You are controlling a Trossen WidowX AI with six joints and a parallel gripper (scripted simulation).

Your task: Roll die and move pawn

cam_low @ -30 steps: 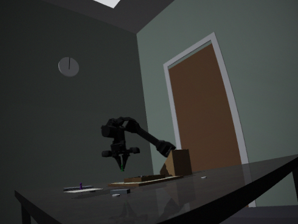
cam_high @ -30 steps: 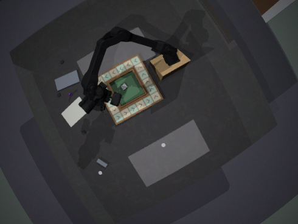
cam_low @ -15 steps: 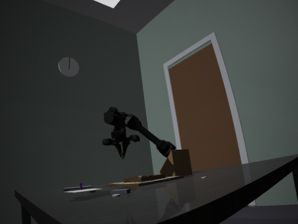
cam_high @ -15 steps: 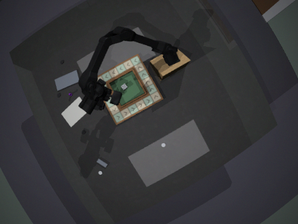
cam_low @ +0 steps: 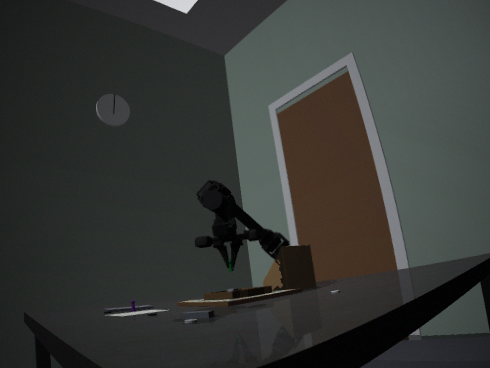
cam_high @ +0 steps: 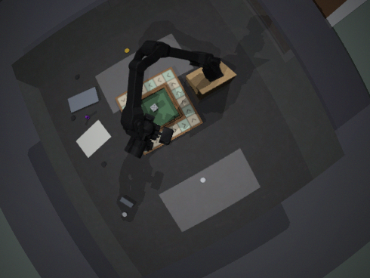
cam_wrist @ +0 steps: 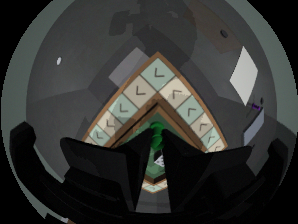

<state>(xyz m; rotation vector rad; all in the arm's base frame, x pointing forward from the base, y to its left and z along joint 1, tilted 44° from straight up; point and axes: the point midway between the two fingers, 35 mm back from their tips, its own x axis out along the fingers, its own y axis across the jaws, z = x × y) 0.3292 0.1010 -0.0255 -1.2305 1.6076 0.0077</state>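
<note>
My gripper tip is 100 mm above the green dice tray, 70 mm to the left of it and 60 mm past it. From my gripper tip the other things lie so: white card (260 mm ahead, 100 mm below, 90 mm to the right); white die (90 mm to the right, 80 mm below, 50 mm behind); green pawn (10 mm above).
</note>
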